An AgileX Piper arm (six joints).
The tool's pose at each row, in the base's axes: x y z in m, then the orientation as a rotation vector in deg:
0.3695, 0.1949, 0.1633, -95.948, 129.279, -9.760
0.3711, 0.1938, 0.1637, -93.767, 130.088, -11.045
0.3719, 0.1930, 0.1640, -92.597, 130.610, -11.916
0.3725, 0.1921, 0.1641, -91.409, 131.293, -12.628
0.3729, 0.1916, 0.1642, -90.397, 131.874, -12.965
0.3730, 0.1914, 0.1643, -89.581, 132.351, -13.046
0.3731, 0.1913, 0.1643, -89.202, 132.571, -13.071
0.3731, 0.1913, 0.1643, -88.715, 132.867, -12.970
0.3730, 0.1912, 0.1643, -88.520, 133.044, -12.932
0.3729, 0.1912, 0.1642, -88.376, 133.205, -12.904
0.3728, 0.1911, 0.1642, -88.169, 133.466, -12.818
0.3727, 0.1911, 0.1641, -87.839, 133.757, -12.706
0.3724, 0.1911, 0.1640, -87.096, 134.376, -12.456
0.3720, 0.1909, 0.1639, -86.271, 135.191, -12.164
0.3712, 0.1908, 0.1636, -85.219, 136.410, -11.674
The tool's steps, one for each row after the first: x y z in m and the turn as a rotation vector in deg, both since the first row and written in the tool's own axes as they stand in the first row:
0.0006, -0.0019, 0.0000, 1.220, 0.323, 1.429
0.0011, -0.0030, -0.0001, 1.919, 0.656, 2.208
0.0017, -0.0038, 0.0000, 2.459, 1.029, 3.074
0.0021, -0.0043, -0.0001, 2.776, 1.229, 3.844
0.0022, -0.0045, -0.0001, 2.926, 1.310, 4.492
0.0023, -0.0047, -0.0001, 2.989, 1.343, 4.793
0.0023, -0.0047, -0.0001, 2.995, 1.332, 5.201
0.0024, -0.0046, -0.0002, 2.969, 1.370, 5.385
0.0025, -0.0045, -0.0001, 2.935, 1.419, 5.531
0.0026, -0.0044, -0.0001, 2.848, 1.489, 5.756
0.0026, -0.0043, -0.0001, 2.783, 1.527, 6.069
0.0027, -0.0040, -0.0001, 2.654, 1.591, 6.760
0.0030, -0.0037, -0.0001, 2.436, 1.750, 7.571
0.0034, -0.0029, -0.0001, 2.001, 2.034, 8.676

